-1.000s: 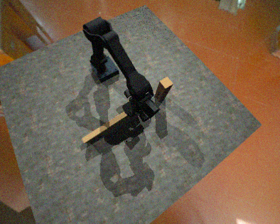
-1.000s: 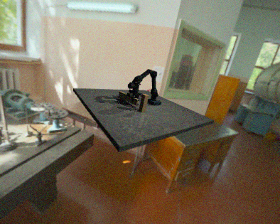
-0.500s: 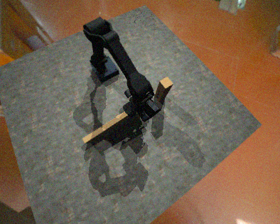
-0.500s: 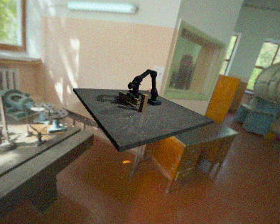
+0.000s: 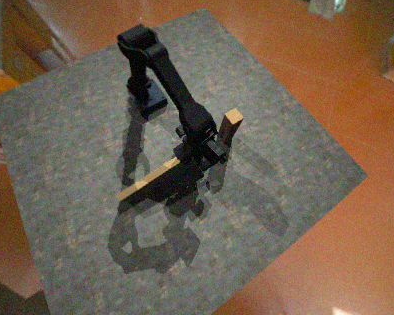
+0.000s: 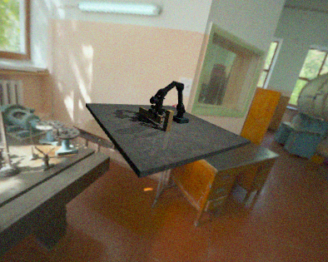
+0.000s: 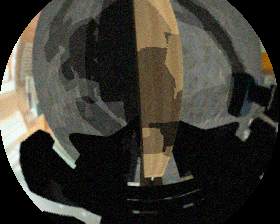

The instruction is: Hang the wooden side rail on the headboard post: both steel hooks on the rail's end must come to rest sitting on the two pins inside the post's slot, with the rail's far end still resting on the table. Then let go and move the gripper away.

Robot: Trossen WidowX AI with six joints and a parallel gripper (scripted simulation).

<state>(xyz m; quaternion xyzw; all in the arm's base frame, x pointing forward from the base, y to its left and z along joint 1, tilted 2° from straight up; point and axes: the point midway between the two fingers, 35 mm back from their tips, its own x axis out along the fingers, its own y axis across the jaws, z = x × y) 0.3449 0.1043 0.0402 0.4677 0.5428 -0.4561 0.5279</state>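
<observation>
Right now my gripper tip is 160 mm to the right of the headboard post, 40 mm below it and 20 mm past it.
</observation>
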